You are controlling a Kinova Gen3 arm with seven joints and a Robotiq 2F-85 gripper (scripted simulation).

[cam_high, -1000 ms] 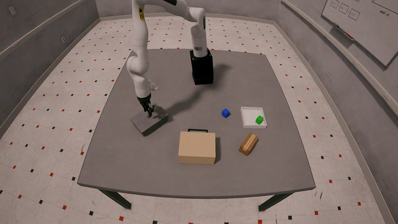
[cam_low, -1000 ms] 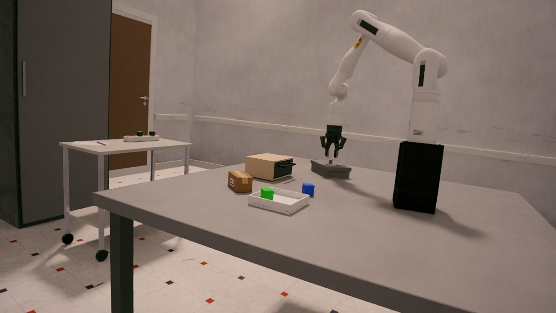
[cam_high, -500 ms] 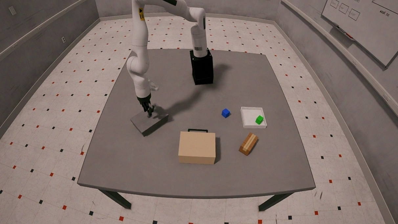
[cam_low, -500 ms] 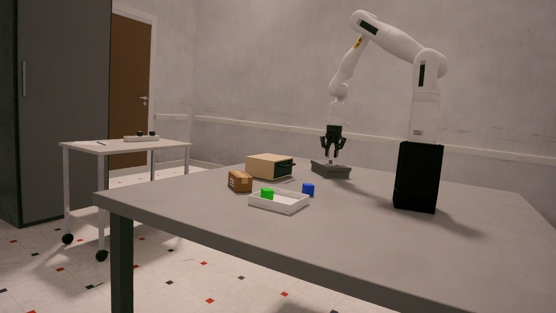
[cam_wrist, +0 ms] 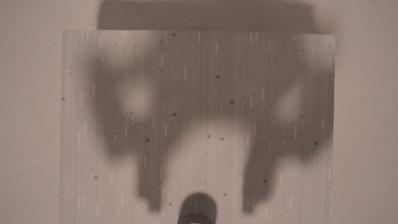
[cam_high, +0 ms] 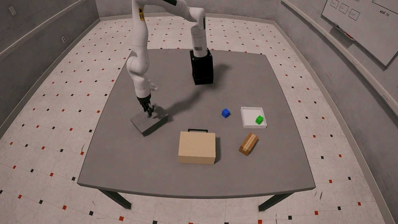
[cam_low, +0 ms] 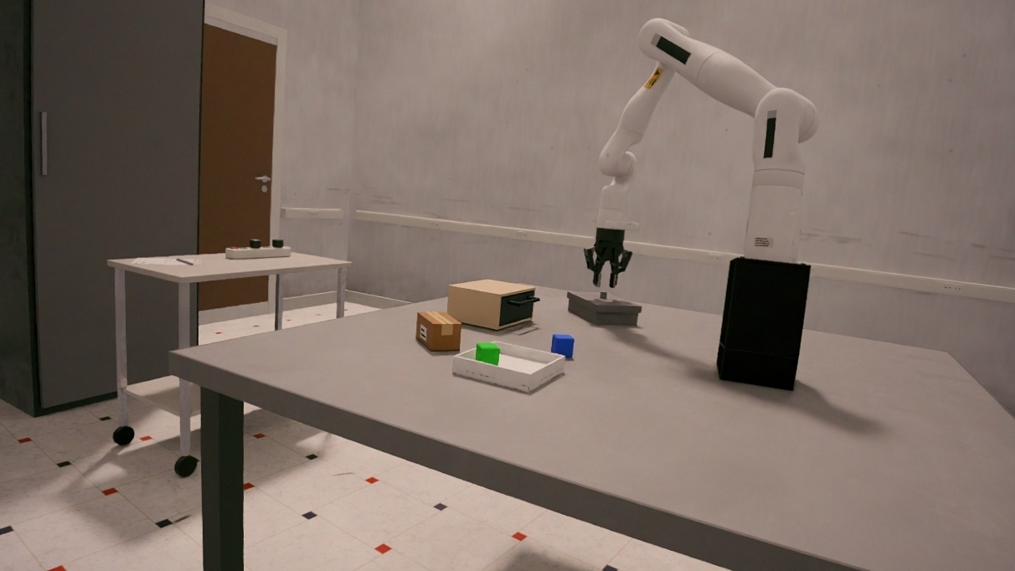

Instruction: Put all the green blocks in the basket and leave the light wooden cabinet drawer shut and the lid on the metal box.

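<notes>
Right now the lid is 5 cm below my hand. Round my hand: light wooden cabinet (31 cm to the left, 12 cm ahead, 6 cm below); then metal box (8 cm below); then drawer (31 cm to the left, 11 cm ahead, 6 cm below).
</notes>
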